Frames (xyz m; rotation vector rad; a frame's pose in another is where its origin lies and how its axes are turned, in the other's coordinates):
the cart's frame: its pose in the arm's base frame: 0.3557 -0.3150 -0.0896 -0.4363 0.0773 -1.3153
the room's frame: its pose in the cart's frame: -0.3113 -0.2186 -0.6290 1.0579 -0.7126 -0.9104
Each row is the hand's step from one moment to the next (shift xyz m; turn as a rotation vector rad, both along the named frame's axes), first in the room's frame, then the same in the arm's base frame.
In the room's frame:
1: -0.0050 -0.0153 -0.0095 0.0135 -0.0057 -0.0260
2: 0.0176 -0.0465 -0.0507 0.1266 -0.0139 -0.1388
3: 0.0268 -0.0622 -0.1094 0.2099 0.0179 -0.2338
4: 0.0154 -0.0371 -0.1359 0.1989 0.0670 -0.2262
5: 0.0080 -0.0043 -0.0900 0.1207 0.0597 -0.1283
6: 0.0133 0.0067 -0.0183 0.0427 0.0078 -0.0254
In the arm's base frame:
1: -0.0002 -0.0053 -0.0179 0.0008 -0.0292 -0.0063
2: -0.0119 -0.0528 -0.0460 -0.0237 -0.1868 0.0051
3: 0.0026 -0.1064 -0.0724 -0.0152 -0.3116 0.0416
4: 0.0372 -0.1206 -0.0644 0.0151 -0.2976 0.0800
5: 0.0371 -0.0781 -0.0267 0.0151 -0.1728 0.0672
6: 0.0038 -0.0224 0.0063 -0.0119 -0.0452 0.0185

